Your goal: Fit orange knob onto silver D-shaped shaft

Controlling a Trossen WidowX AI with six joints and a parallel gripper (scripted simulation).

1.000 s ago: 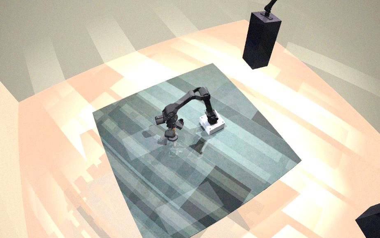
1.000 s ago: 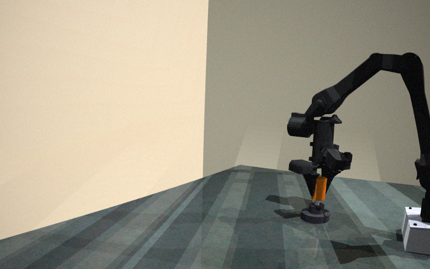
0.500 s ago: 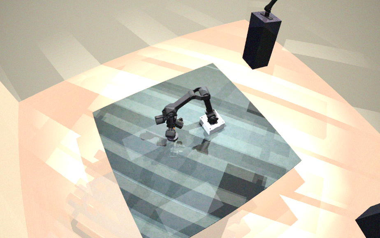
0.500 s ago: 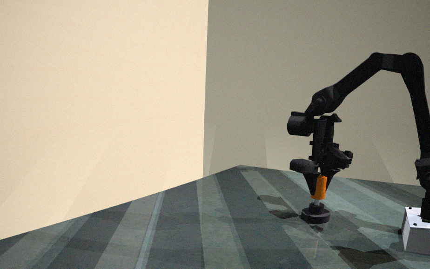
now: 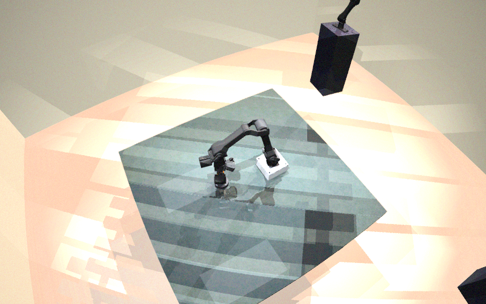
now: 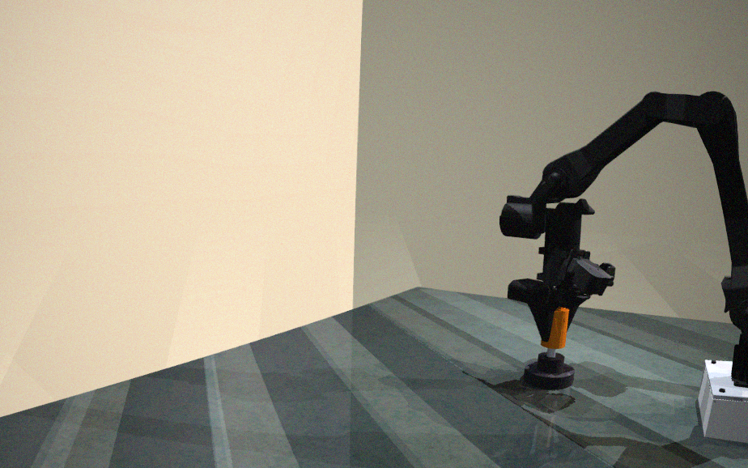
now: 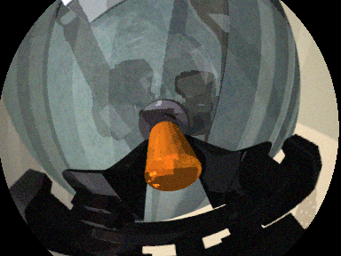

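My gripper tip is now 3 cm below the orange knob. Also, from my gripper tip: dark round pedestal 4 cm below.
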